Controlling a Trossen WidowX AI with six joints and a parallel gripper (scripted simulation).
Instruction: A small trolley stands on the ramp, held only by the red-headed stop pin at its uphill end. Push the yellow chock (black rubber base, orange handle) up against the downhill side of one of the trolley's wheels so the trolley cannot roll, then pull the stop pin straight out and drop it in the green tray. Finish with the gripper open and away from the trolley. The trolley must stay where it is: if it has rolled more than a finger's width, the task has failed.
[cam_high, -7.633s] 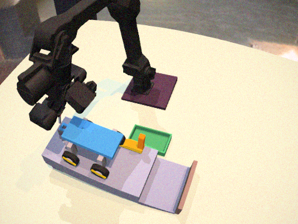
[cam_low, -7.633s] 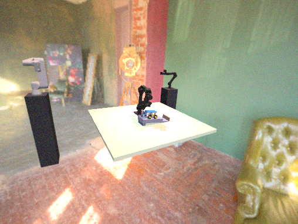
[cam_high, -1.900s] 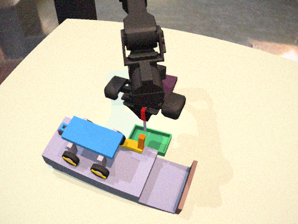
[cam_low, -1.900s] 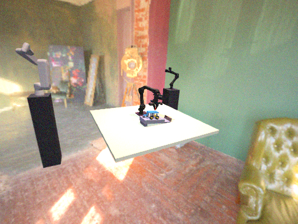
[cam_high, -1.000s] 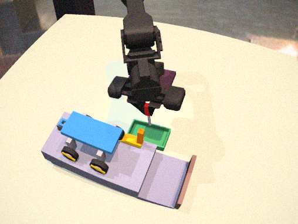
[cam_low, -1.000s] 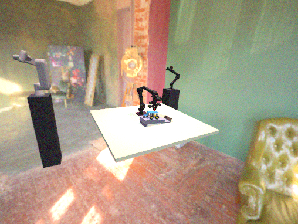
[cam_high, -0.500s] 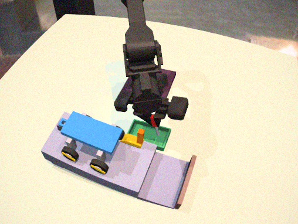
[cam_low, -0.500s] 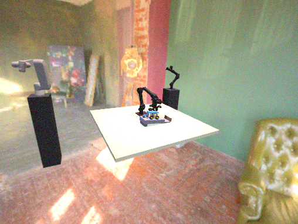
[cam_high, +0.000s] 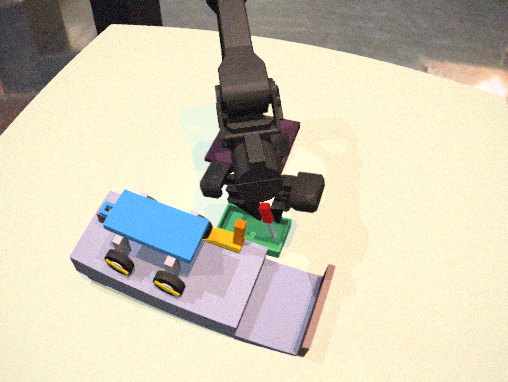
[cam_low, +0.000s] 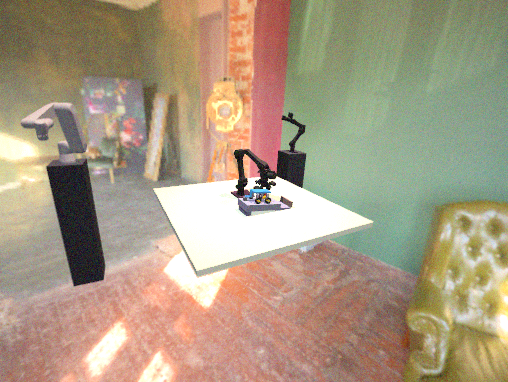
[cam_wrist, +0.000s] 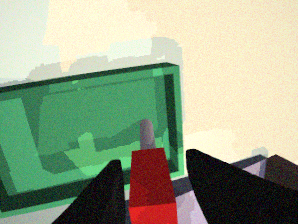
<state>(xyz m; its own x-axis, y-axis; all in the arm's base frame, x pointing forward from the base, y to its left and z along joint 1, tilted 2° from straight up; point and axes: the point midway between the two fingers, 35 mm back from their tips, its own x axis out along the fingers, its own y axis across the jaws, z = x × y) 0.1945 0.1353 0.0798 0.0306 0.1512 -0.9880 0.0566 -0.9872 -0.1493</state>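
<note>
Right now my gripper tip is 60 mm above the green tray and 30 mm to the left of it. The rest, counted from my gripper tip: brown end stop 130 mm to the left, 120 mm ahead, 20 mm below; red-headed stop pin right at my gripper tip; yellow chock 70 mm ahead, 40 mm to the right, 30 mm above.
</note>
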